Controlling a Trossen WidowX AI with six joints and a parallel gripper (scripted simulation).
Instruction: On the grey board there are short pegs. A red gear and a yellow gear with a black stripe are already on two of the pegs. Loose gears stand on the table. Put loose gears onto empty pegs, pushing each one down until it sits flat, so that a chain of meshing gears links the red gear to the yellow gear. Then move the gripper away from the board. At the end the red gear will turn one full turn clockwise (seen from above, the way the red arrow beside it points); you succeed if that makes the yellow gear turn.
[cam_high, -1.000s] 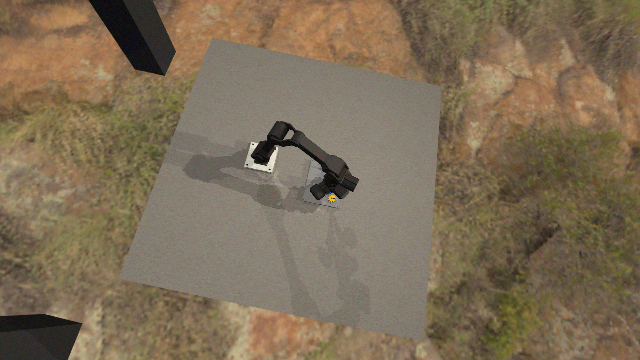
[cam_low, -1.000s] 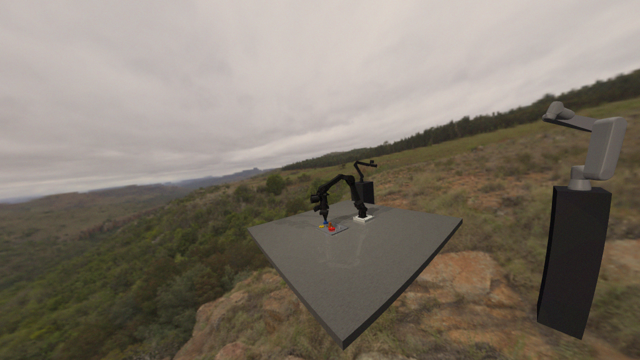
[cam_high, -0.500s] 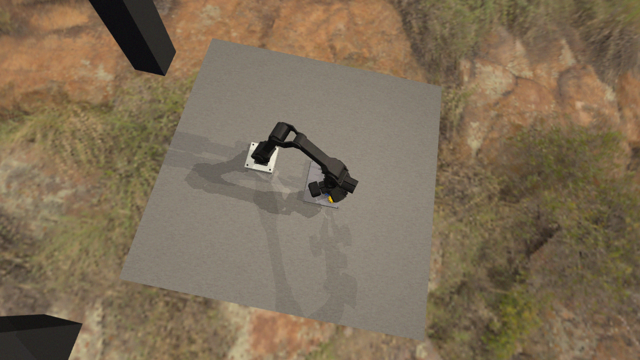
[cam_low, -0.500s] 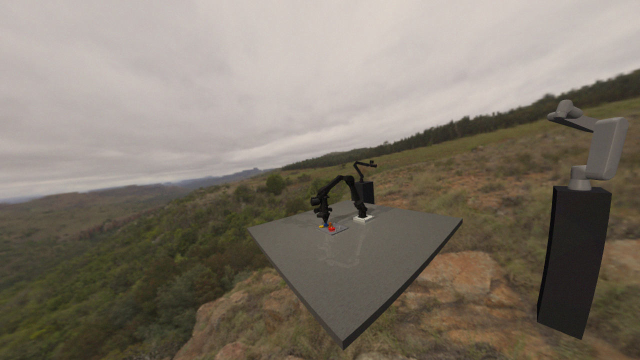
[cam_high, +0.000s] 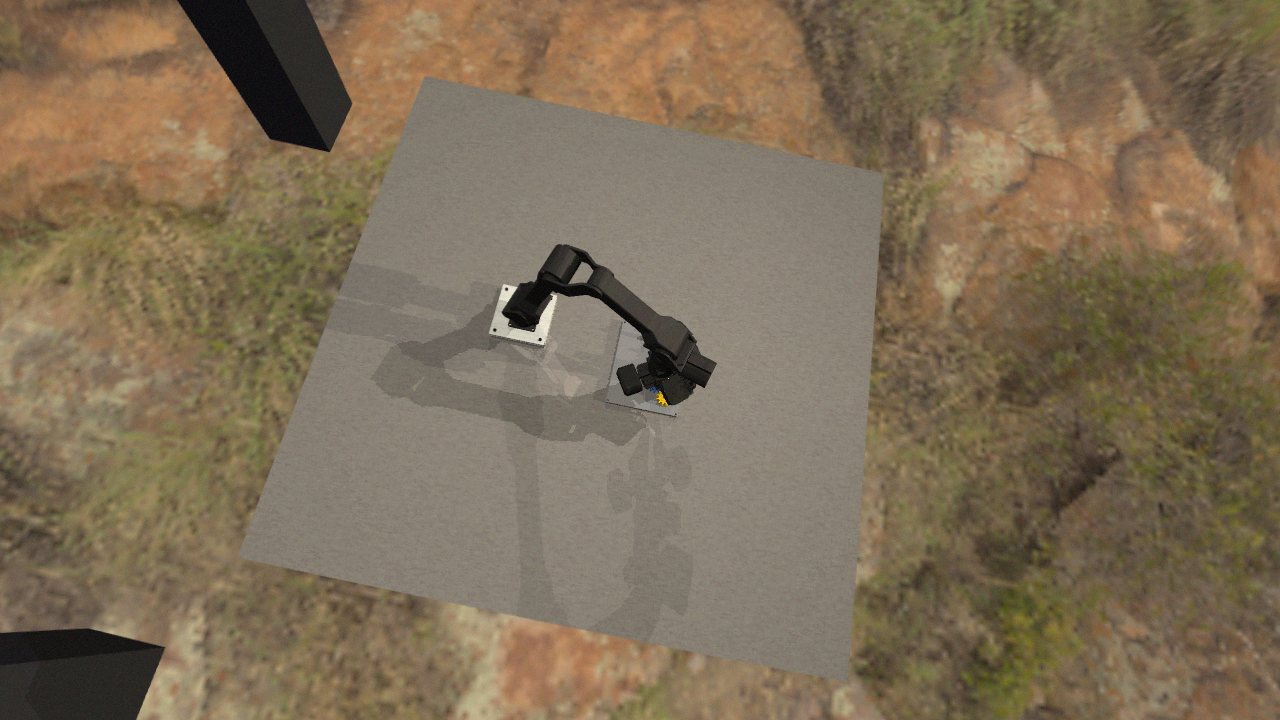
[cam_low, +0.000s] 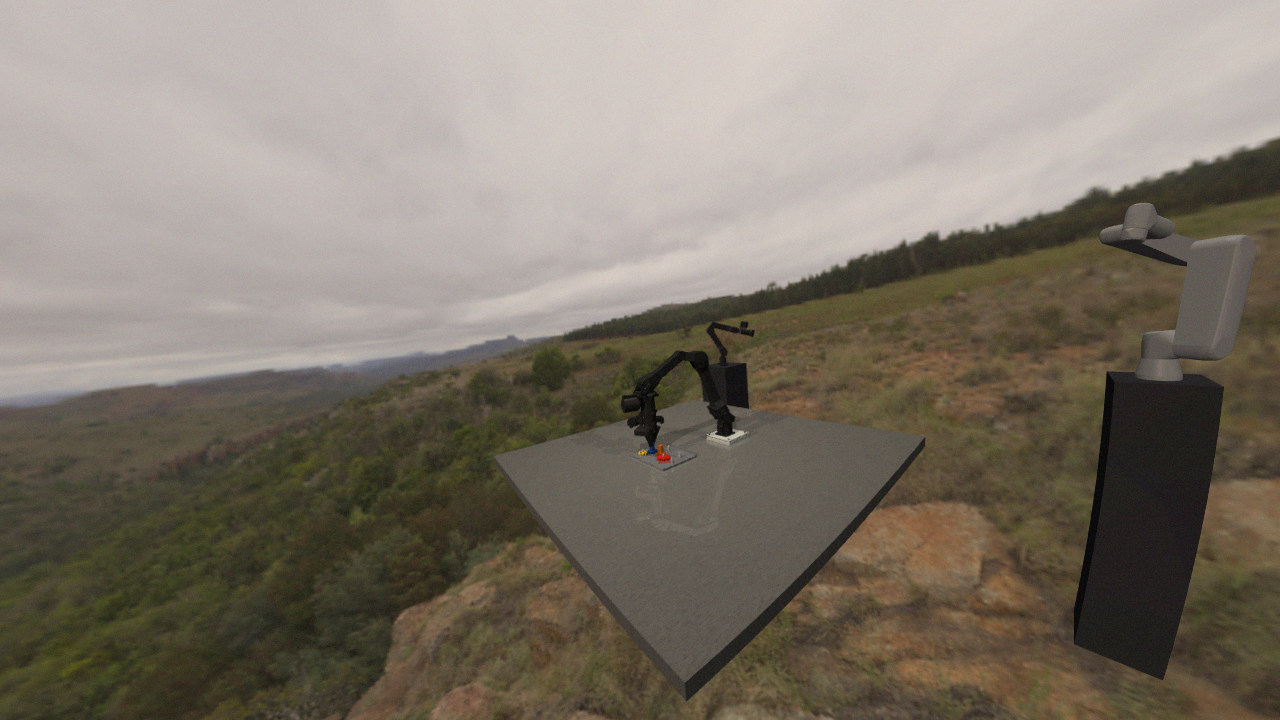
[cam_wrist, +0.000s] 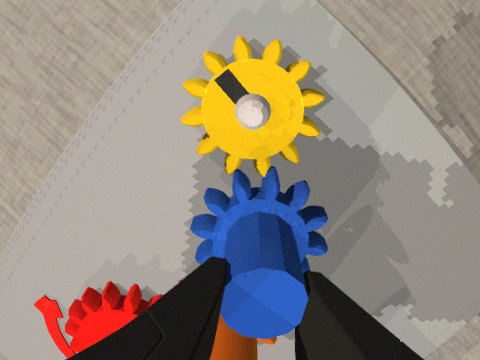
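Now: gripper tip 10 mm above the blue gear. The rest, counted from my gripper tip: grey board: 20 mm behind, 40 mm to the left, 40 mm below; yellow gear: 30 mm ahead, 30 mm to the right, 30 mm below; orange gear: 20 mm behind, 30 mm to the left, 20 mm below.
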